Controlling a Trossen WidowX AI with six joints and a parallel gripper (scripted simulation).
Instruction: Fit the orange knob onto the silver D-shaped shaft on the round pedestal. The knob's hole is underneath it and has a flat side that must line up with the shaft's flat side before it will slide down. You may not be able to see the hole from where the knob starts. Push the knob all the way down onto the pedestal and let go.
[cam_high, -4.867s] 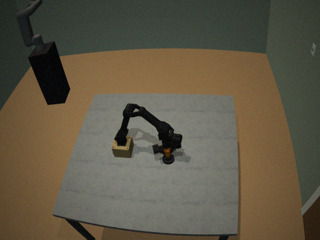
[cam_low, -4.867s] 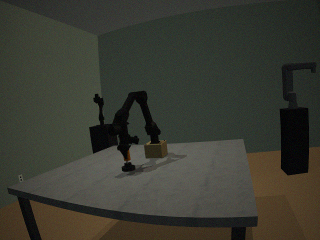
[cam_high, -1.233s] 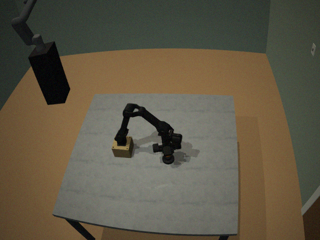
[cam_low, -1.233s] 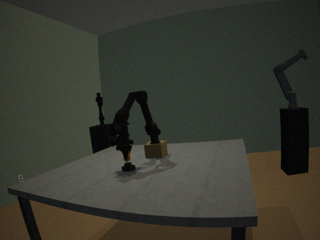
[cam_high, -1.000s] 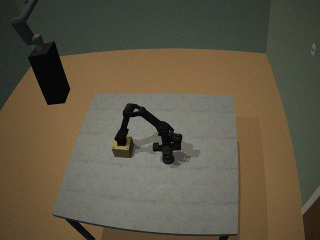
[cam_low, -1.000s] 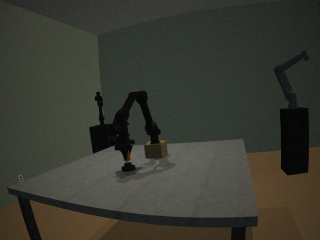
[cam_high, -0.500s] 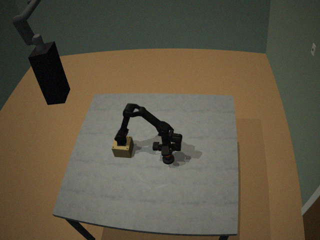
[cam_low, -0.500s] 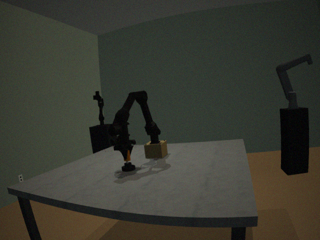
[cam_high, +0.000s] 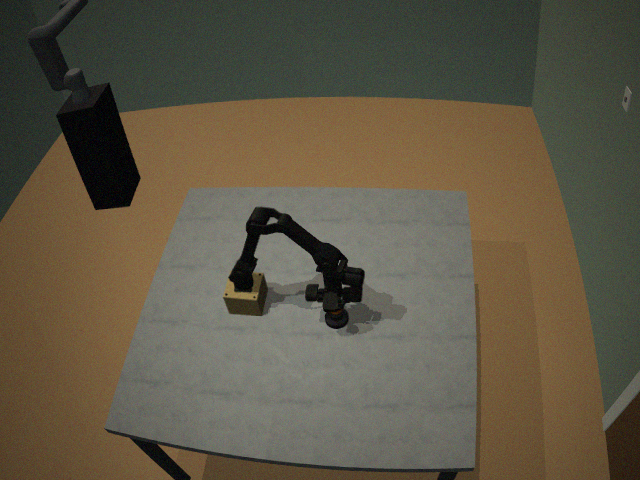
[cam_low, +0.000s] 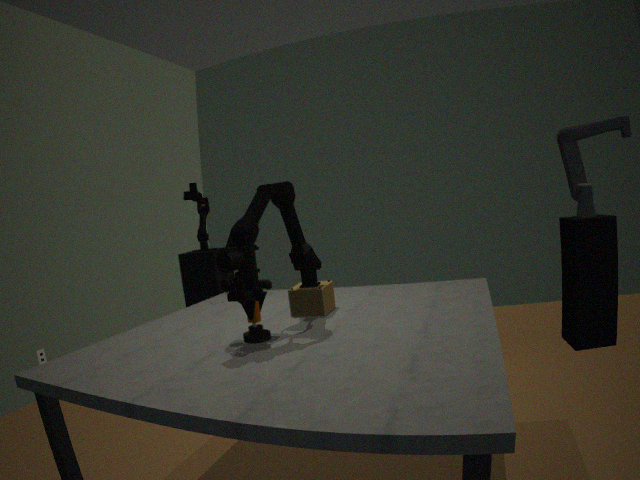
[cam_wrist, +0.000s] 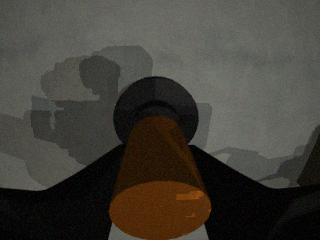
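The orange knob is 30 mm above my gripper tip. Also, from my gripper tip: round pedestal 40 mm below.
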